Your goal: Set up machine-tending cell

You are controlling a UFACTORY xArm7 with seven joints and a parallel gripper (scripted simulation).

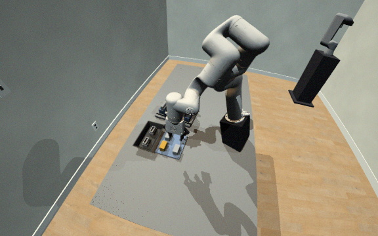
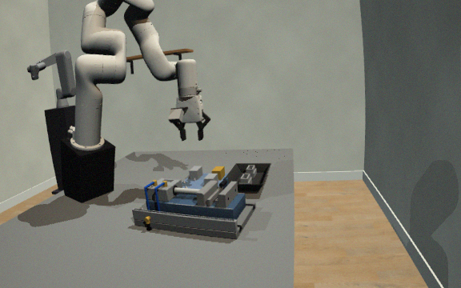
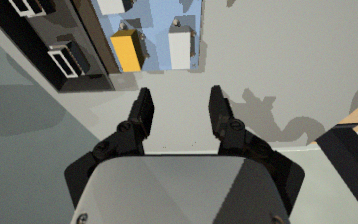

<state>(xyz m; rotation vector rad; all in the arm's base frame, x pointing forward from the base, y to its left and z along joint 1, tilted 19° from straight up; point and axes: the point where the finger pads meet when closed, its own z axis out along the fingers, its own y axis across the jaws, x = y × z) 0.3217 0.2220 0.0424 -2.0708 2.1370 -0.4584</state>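
My hand is 150 mm above the brass blank and 90 mm short of it. Also, from my hand: vise 330 mm to the right, 130 mm below, 100 mm ahead; then white screw rod 330 mm to the right, 90 mm below, 90 mm ahead.
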